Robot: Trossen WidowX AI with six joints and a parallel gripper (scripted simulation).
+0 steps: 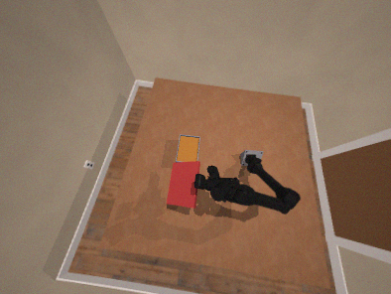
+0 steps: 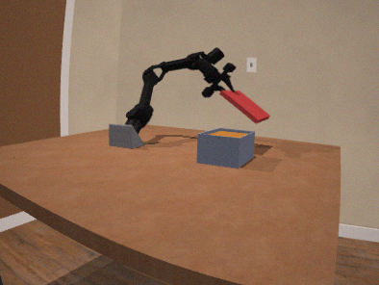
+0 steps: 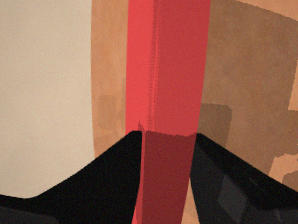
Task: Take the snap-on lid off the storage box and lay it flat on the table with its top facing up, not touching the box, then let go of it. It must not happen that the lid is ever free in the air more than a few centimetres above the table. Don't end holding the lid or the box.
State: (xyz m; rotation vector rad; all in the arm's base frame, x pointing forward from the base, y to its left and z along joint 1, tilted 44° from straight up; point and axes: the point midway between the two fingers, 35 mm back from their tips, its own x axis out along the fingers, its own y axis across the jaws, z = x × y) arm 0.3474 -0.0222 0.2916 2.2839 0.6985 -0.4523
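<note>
My hand is 9 cm short of the red lid, 6 cm above it and 1 cm to the left of it. Round my hand: blue-grey storage box (24 cm to the right, 20 cm below, 7 cm ahead).
</note>
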